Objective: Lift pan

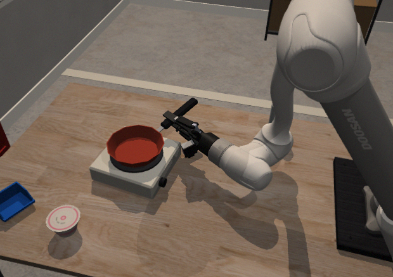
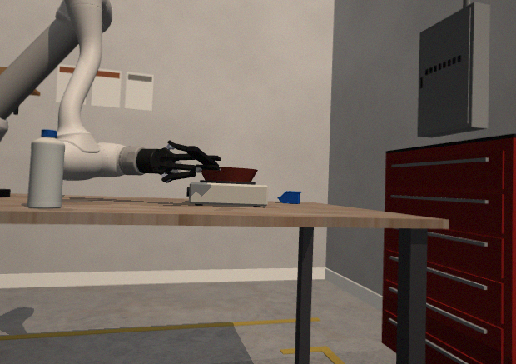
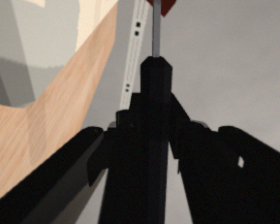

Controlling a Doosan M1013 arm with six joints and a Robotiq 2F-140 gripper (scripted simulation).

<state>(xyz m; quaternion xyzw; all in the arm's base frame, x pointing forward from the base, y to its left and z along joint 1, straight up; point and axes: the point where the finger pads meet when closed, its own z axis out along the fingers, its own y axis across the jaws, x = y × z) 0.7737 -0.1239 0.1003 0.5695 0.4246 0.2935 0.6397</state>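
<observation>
Now: hand 9 cm to the right of the red pan, 5 cm short of it and 2 cm above it. Round my hand: white bottle: 37 cm behind, 19 cm to the right, 5 cm below; hot plate: 15 cm to the left, 9 cm below, 6 cm ahead; white cup: 45 cm to the left, 19 cm ahead, 9 cm below.
</observation>
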